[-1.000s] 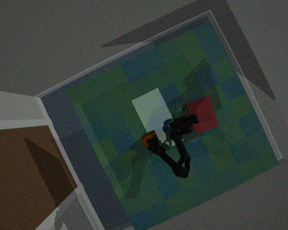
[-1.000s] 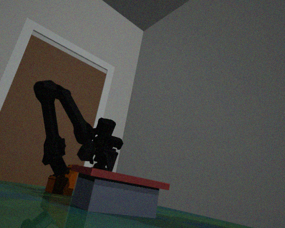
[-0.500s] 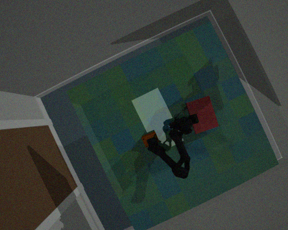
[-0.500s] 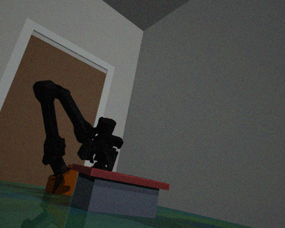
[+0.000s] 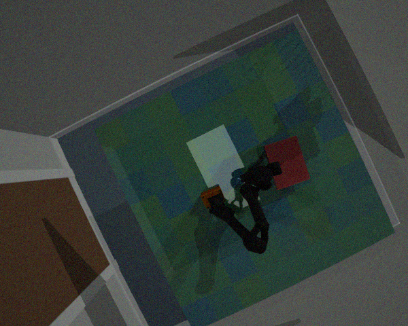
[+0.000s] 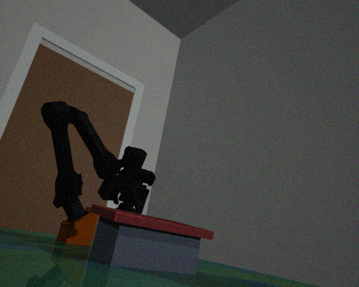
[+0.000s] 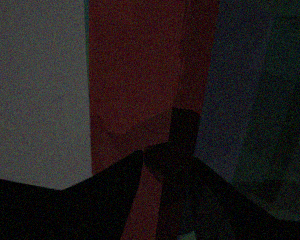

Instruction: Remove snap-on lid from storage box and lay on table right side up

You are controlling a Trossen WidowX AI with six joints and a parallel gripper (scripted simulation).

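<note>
My gripper tip is now 8 cm short of the red lid and 1 cm to the left of it. Also, from my gripper tip: grey storage box 8 cm ahead, 1 cm to the right, 5 cm below.
</note>
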